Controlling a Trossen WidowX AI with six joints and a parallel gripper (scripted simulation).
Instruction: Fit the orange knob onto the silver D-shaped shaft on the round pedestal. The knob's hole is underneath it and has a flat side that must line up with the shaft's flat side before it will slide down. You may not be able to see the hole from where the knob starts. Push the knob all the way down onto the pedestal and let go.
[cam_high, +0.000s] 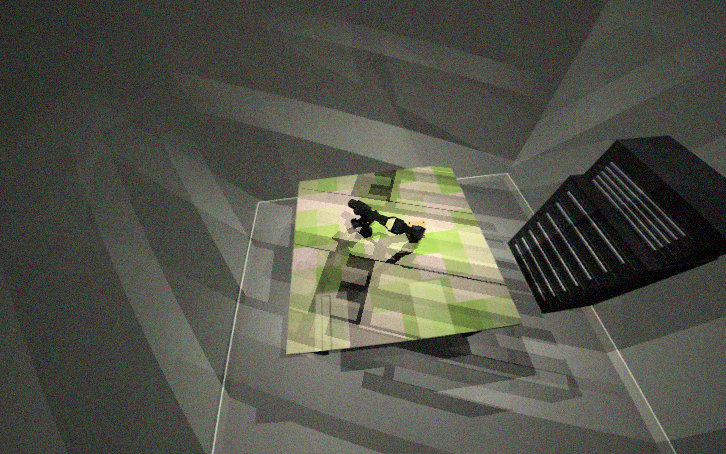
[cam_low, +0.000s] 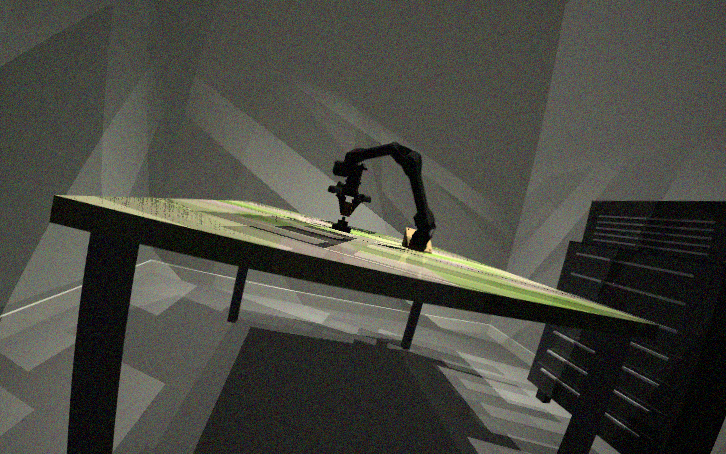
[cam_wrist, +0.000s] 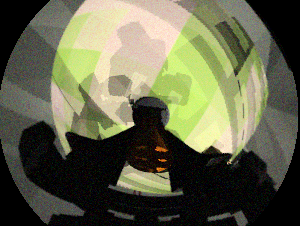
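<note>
The orange knob lies 30 mm above my gripper tip. Also, from my gripper tip: round dark pedestal: 40 mm below.
</note>
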